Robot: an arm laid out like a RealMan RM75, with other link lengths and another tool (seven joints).
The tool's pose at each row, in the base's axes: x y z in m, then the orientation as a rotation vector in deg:
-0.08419, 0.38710, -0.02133, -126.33, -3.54, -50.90
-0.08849, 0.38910, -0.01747, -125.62, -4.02, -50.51
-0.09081, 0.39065, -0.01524, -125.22, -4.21, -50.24
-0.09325, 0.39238, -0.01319, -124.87, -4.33, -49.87
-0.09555, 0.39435, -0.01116, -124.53, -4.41, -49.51
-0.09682, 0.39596, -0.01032, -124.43, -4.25, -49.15
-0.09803, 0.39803, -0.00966, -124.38, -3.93, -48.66
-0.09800, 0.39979, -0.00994, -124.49, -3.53, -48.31
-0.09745, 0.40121, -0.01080, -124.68, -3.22, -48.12
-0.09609, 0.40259, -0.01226, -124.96, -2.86, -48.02
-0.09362, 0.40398, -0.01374, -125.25, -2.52, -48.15
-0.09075, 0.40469, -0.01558, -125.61, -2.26, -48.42
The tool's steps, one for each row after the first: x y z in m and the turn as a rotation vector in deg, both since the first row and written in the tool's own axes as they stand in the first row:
-0.00132, -0.00514, -0.00303, 0.86, -0.20, -0.01
-0.00205, -0.00835, -0.00443, 1.34, -0.32, 0.05
-0.00301, -0.01161, -0.00569, 1.79, -0.50, 0.19
-0.00394, -0.01499, -0.00670, 2.21, -0.67, 0.35
-0.00473, -0.01705, -0.00678, 2.35, -0.83, 0.63
-0.00570, -0.01932, -0.00644, 2.44, -1.05, 1.05
-0.00623, -0.02041, -0.00513, 2.33, -1.20, 1.44
-0.00665, -0.02073, -0.00346, 2.13, -1.29, 1.68
-0.00681, -0.02040, -0.00106, 1.81, -1.33, 1.90
-0.00615, -0.01974, 0.00199, 1.42, -1.23, 2.01
-0.00526, -0.01824, 0.00501, 0.96, -1.08, 2.00

